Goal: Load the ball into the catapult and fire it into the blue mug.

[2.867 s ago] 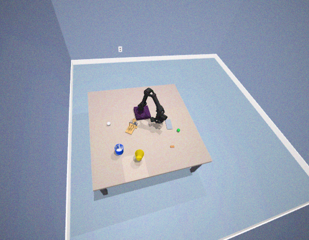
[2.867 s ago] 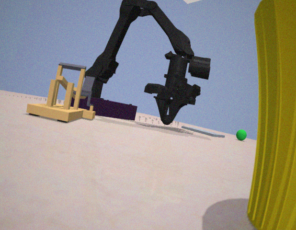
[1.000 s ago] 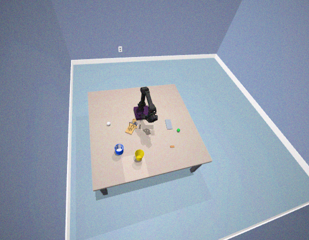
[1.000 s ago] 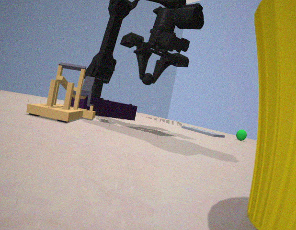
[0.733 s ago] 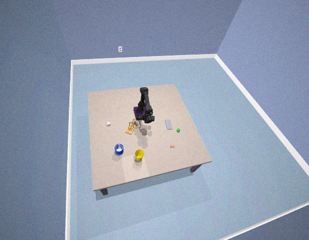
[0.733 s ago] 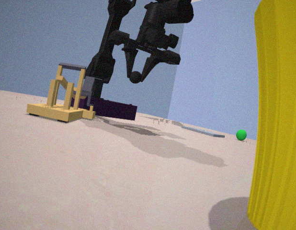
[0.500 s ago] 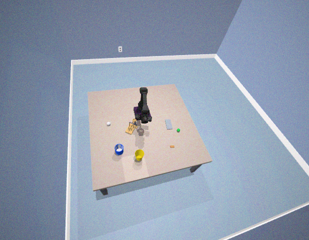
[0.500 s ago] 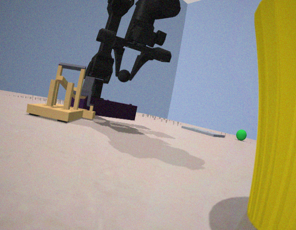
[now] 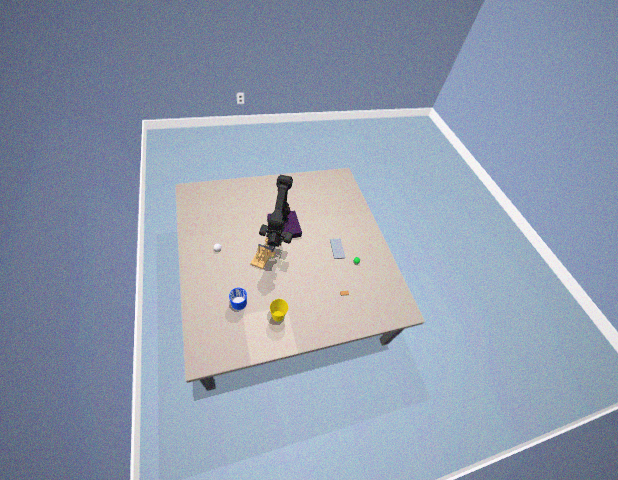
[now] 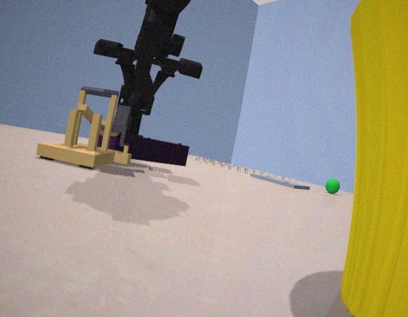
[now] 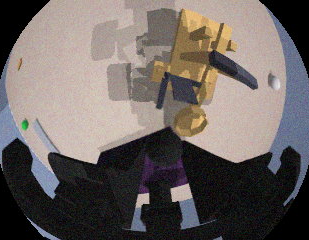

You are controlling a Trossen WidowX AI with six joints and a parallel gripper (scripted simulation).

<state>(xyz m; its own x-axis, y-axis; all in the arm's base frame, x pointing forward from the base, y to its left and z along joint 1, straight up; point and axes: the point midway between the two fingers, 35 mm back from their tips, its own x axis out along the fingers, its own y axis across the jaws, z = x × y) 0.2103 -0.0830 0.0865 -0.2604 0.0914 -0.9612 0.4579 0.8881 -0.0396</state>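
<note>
My gripper tip is now 3 cm short of the wooden catapult, 6 cm to the left of it and 5 cm above it. Also, from my gripper tip: white ball: 5 cm behind, 34 cm to the right, 8 cm below; small black ball: 1 cm above; grey slab: 6 cm ahead, 39 cm to the left, 10 cm below.
</note>
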